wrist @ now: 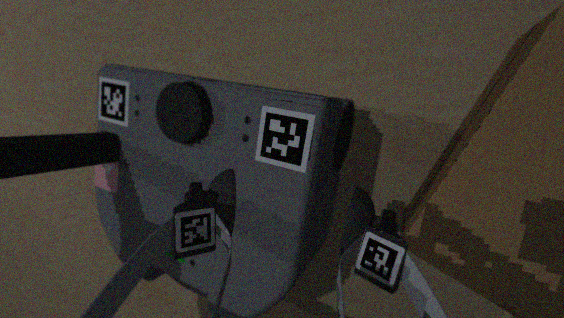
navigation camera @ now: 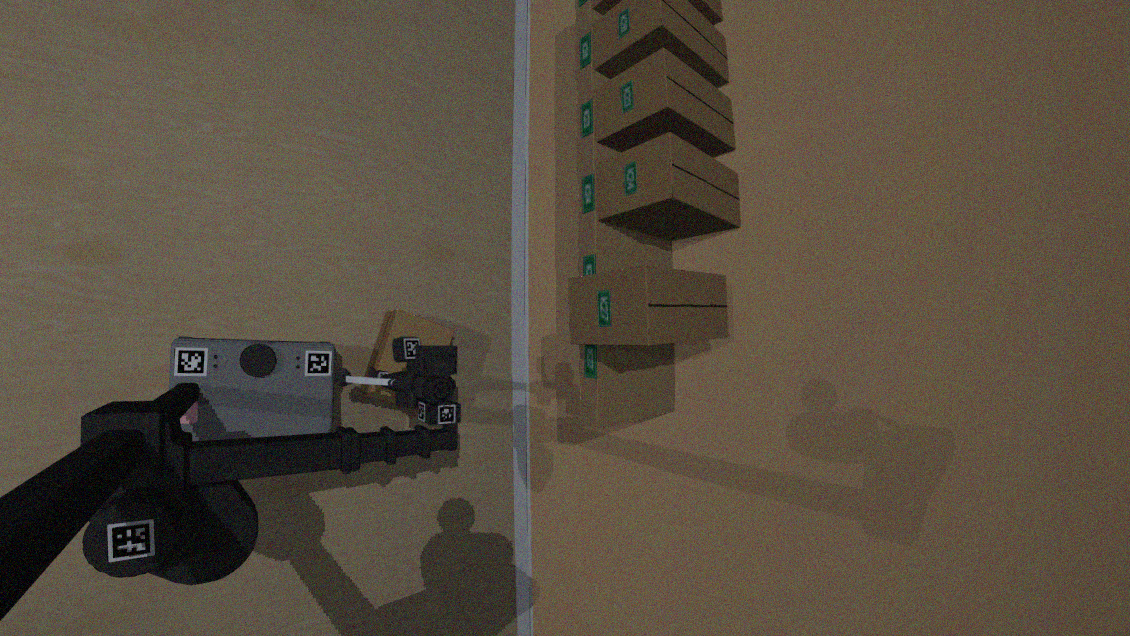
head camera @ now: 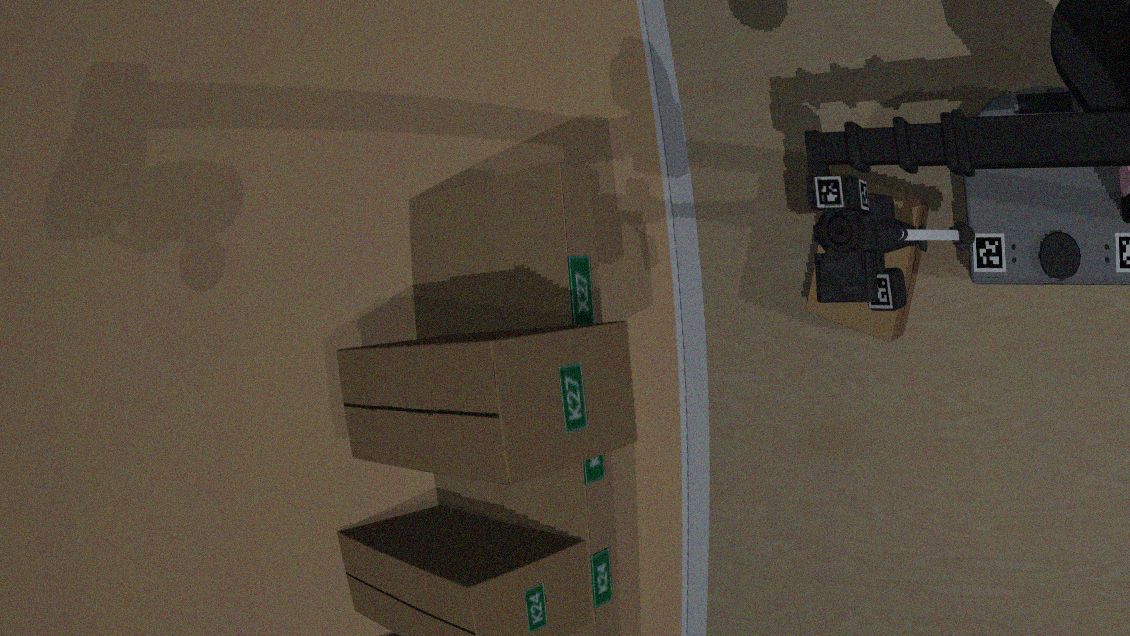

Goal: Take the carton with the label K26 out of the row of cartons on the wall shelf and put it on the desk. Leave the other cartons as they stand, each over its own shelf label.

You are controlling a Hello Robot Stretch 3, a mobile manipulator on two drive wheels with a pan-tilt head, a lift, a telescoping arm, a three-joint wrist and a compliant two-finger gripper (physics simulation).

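Places are measured from the robot's base along level axes (x ahead, y left, z up), in metres.
Pixels of known places: gripper, between the fingertips: (navigation camera: 352,375) (head camera: 948,237); robot's base, origin of its link: (navigation camera: 258,358) (head camera: 1056,254).
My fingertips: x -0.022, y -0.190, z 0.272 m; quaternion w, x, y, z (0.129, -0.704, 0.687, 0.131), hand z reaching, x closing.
Ahead of a thing's pixels: the offset from my fingertips to its middle. "spot": to the spot under its first point. Level surfaces: height alone.
No label K26 can be read. A carton labelled K27 @[0.155 m ahead, 0.403 m right, 0.508 m up] (head camera: 427,379) (navigation camera: 687,323) stands on the wall shelf @[0.418 m up] (head camera: 474,237) (navigation camera: 632,395) between a shelf label that reads like X27 and a half-hidden label. A carton labelled K24 @[0.393 m ahead, 0.469 m right, 0.508 m up] (head camera: 419,572) (navigation camera: 648,189) stands beside it, over its own label. A plain carton @[spot: 0.126 m ahead, 0.202 m right, 0.151 m down] (head camera: 861,316) (navigation camera: 427,325) (wrist: 530,125) lies low on the wood floor, partly under the wrist; no label shows on it. My gripper (head camera: 960,235) (navigation camera: 345,379) (wrist: 290,201) is open and empty, its fingers pointing at my base.
My grey base (head camera: 1012,189) (navigation camera: 260,395) (wrist: 225,100) is close in front of the fingertips. The arm (head camera: 1027,142) (navigation camera: 268,458) runs beside the wrist. A pale skirting strip @[spot: 0.380 m ahead, 0.585 m right, 0.211 m down] (head camera: 694,442) (navigation camera: 521,237) borders the wall. More cartons @[0.562 m ahead, 0.461 m right, 0.508 m up] (navigation camera: 648,102) continue the row. The desk does not show.
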